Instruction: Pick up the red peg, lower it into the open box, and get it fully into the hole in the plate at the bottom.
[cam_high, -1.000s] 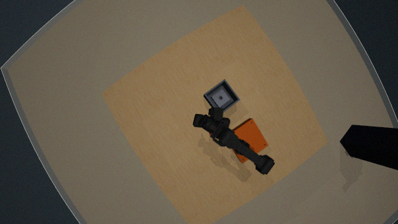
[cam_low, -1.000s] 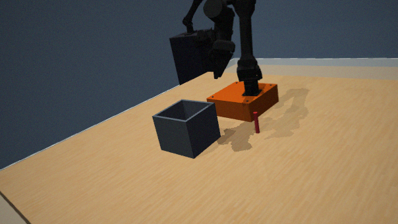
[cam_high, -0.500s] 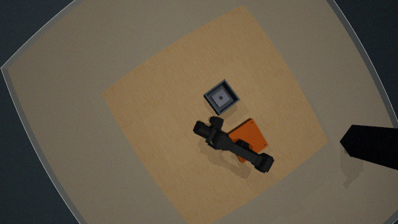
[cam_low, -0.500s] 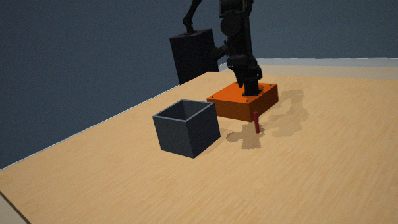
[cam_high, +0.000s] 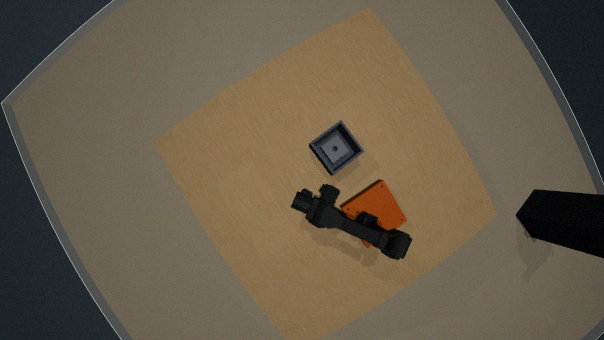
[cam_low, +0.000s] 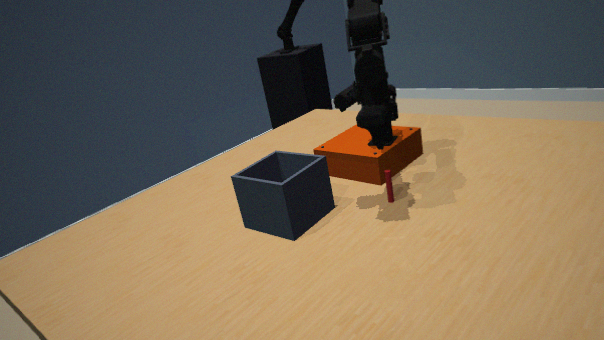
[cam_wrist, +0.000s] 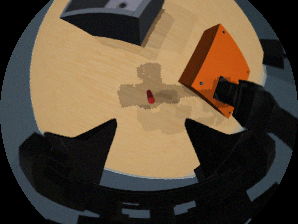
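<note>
Right now my gripper tip is 120 mm above the red peg and 10 mm past it. Also, from my gripper tip: grey plate (220 mm to the right, 120 mm ahead, 110 mm below).
</note>
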